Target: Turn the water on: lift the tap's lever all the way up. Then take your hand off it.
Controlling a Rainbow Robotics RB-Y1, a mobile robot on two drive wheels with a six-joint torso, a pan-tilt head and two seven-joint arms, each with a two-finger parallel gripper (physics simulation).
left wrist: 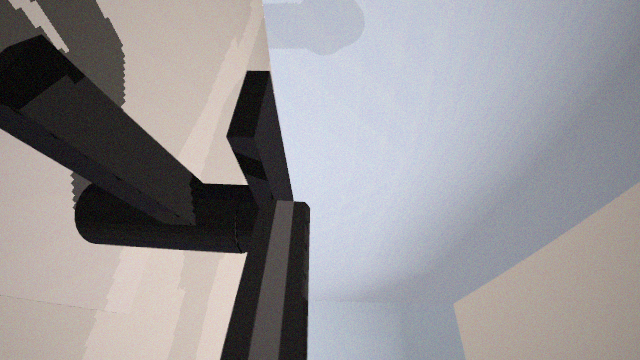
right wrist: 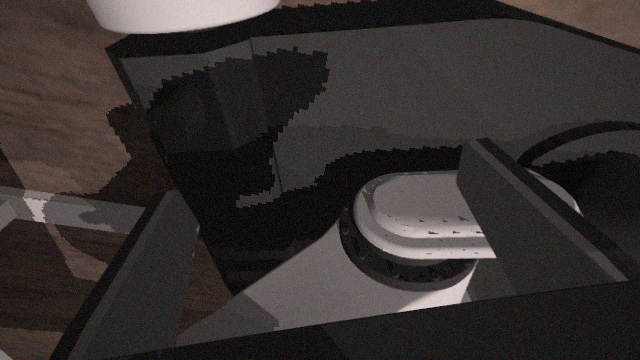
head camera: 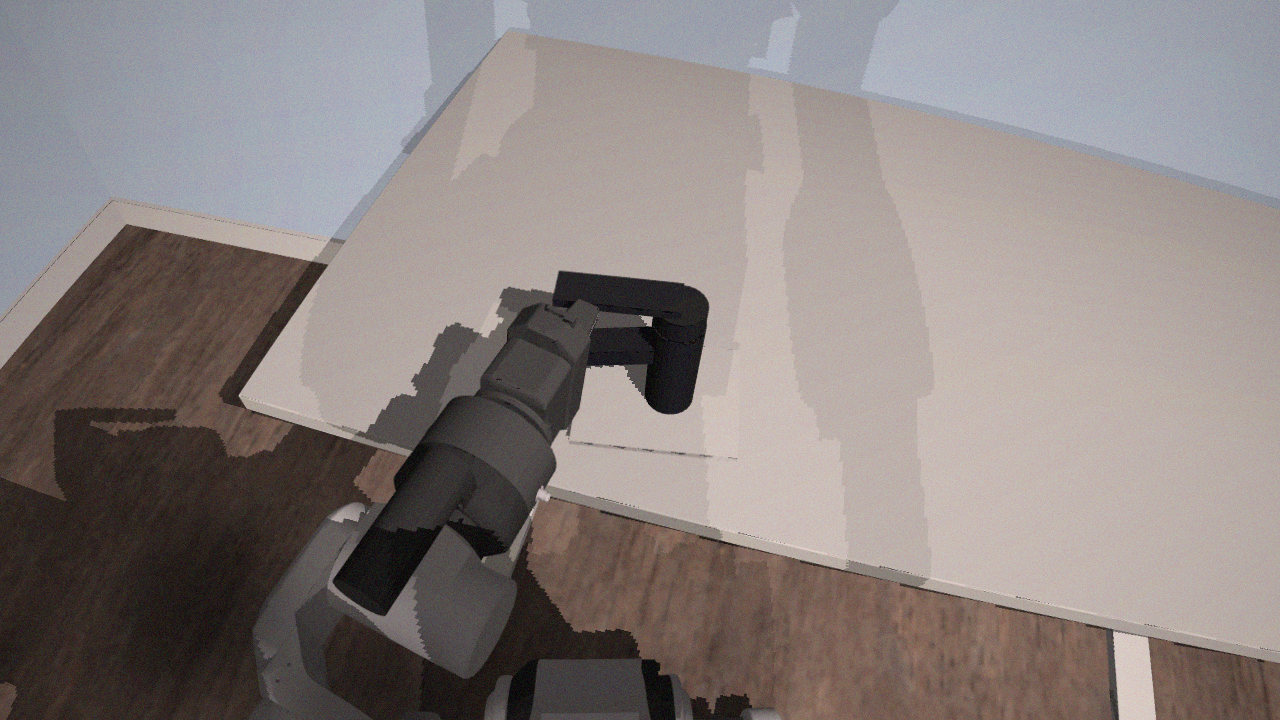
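Observation:
The black tap stands upright on the light counter top. Its flat lever points left in the head camera, above the thicker spout, with a gap between them. My left gripper is shut and empty. Its fingertips are at the lever, on the near side of the tap, and overlap it in both views; whether they touch it is hidden. My right gripper is open and empty, away from the tap, with robot body parts beyond its fingers.
The counter top has its front edge running across the lower part of the head camera view. A thin straight ledge line lies in front of the tap. A pale blue wall stands behind, and wood floor lies below.

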